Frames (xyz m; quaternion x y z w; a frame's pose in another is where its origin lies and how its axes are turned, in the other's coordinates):
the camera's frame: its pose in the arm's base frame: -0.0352 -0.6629 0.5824 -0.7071 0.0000 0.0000 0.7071
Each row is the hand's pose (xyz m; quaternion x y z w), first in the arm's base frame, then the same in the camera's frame.
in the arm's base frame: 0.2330 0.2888 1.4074 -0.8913 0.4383 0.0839 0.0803
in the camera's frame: 0.2682 -0.8250 0.9517 -0.5735 0.2506 0.3692 0.6870
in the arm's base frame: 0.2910 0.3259 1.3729 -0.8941 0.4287 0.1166 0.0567
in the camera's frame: 0.3262 -0.7905 0.9888 -0.5921 0.2207 0.3856 0.6723
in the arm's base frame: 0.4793 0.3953 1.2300 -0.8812 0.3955 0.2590 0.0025
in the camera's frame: 0.5145 -0.6476 1.0582 -0.6213 0.0965 0.4628 0.6249
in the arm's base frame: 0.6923 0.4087 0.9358 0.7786 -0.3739 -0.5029 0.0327
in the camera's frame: 0.7275 -0.3534 1.0716 -0.5737 -0.0912 0.6200 0.5274
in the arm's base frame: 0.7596 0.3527 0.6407 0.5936 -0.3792 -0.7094 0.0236
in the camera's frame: 0.7948 -0.0583 1.0156 -0.4364 -0.2335 0.7698 0.4031
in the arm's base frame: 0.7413 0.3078 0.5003 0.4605 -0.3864 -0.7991 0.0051
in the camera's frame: 0.7765 0.0821 0.9707 -0.3292 -0.2918 0.8383 0.3220
